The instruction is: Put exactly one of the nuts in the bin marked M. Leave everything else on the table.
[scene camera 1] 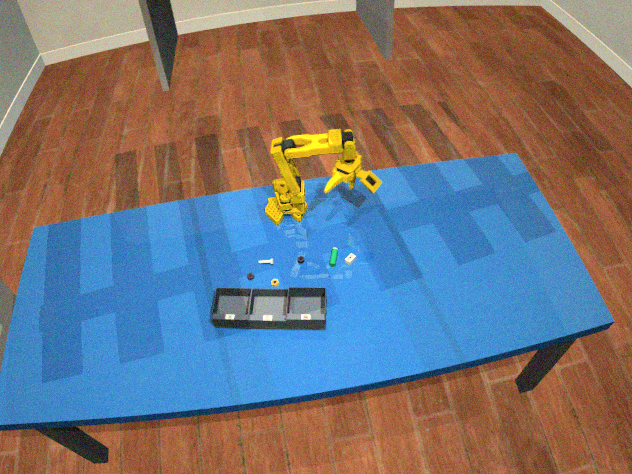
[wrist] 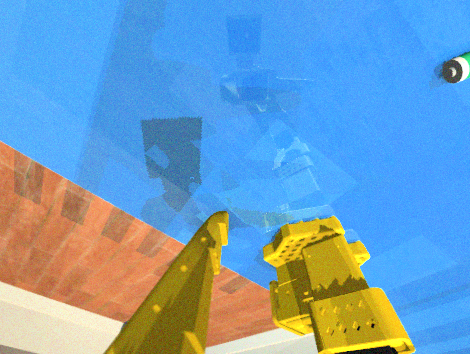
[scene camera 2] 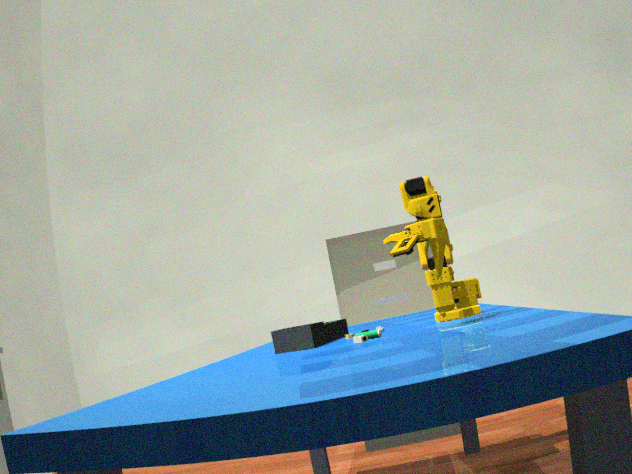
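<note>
A small yellow ring-like nut lies just behind the divided bin tray. Two small dark round pieces, one to its left and one farther back right, may also be nuts; their shape is too small to tell. The black tray has three compartments, each with a white label; I cannot read which is M. My gripper is wide open and empty, high above the back of the table, right of the arm's base. In the wrist view one jaw shows; no nut shows there.
A white bolt-like piece lies left of the right-hand dark piece. A green cylinder and a white block lie to the right. The arm's base stands at the table's back edge.
</note>
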